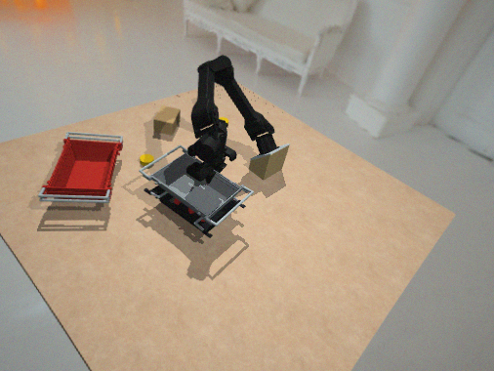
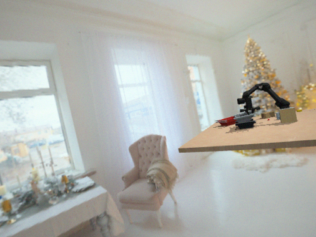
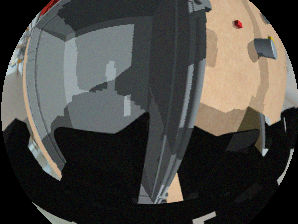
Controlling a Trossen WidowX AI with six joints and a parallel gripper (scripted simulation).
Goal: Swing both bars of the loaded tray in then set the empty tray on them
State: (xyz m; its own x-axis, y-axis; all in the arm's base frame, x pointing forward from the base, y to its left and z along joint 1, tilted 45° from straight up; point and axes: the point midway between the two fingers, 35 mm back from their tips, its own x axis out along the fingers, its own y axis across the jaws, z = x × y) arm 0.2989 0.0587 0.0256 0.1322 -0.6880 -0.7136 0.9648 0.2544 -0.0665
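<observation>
Right now the grey tray is 70 mm ahead of my gripper tip, 20 mm to the left of it and 30 mm above it. The rest, counted from my gripper tip: cardboard box 110 mm behind, 460 mm to the right, 60 mm below; small red block 130 mm behind, 230 mm to the right, 80 mm below.
</observation>
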